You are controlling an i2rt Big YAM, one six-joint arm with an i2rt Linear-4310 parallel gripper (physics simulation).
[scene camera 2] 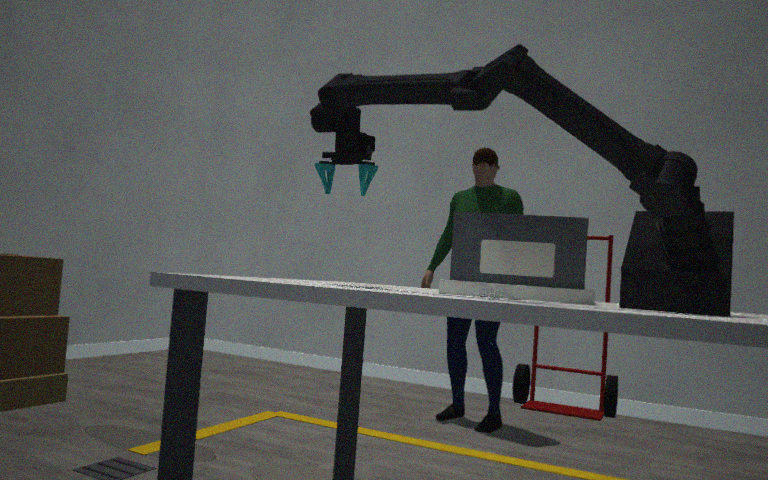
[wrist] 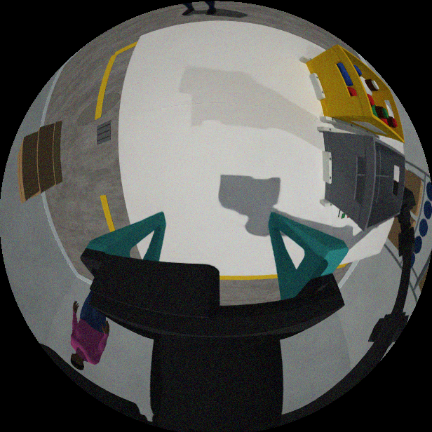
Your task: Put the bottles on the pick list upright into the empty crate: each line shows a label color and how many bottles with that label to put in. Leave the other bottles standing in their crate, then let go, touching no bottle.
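Pixels of known places: gripper, fingertip midpoint: [scene camera 2: 345, 195]; arm's base, link origin: [scene camera 2: 684, 240].
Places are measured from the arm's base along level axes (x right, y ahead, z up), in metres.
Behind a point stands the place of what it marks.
Note:
My gripper [scene camera 2: 344, 194] @(x 0.057, y 0.737, z 0.078 m) [wrist: 216, 217] is open and empty, its teal fingers pointing down high above the white table [scene camera 2: 249, 287] @(x -0.269, y 0.777, z -0.150 m) [wrist: 165, 150]. A yellow crate [wrist: 335, 102] stands at the upper right in the wrist view, holding several bottles with blue, red, green, white and dark parts; their label colors cannot be told apart. A grey crate [scene camera 2: 464, 249] @(x -0.015, y 0.424, z -0.041 m) [wrist: 345, 170] with dividers stands beside it; no bottle shows in it, but its inside is only partly visible. Both crates are off to the side of my gripper. A small patch with green and red marks [wrist: 343, 214] shows beside the grey crate, partly hidden by it.
White locating strips [scene camera 2: 515, 292] @(x -0.017, y 0.313, z -0.123 m) [wrist: 327, 167] lie along the crates' bases. A person in green [scene camera 2: 485, 198] stands behind the table and a person in magenta [wrist: 90, 342] shows at the lower left. A red hand truck [scene camera 2: 610, 271] and stacked cardboard boxes [scene camera 2: 31, 339] [wrist: 45, 160] stand on the floor.

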